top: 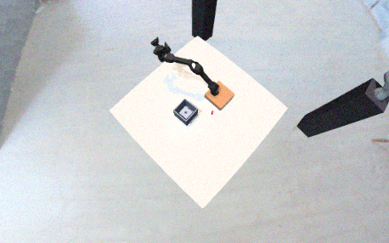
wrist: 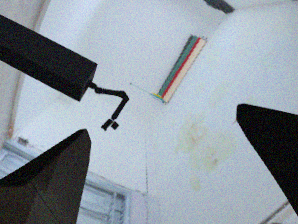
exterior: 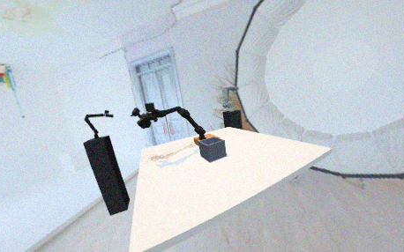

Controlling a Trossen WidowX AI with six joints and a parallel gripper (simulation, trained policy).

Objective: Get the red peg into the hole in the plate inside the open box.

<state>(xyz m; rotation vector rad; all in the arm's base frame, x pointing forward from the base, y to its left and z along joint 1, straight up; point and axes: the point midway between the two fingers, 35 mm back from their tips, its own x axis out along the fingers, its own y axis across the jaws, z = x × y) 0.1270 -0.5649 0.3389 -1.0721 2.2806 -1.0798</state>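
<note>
Now: gripper tip 50 mm short of the red peg, 720 mm to the right of it and 360 mm above it. The rest, counted from my gripper tip: grey plate: 230 mm ahead, 550 mm to the left, 360 mm below.
</note>
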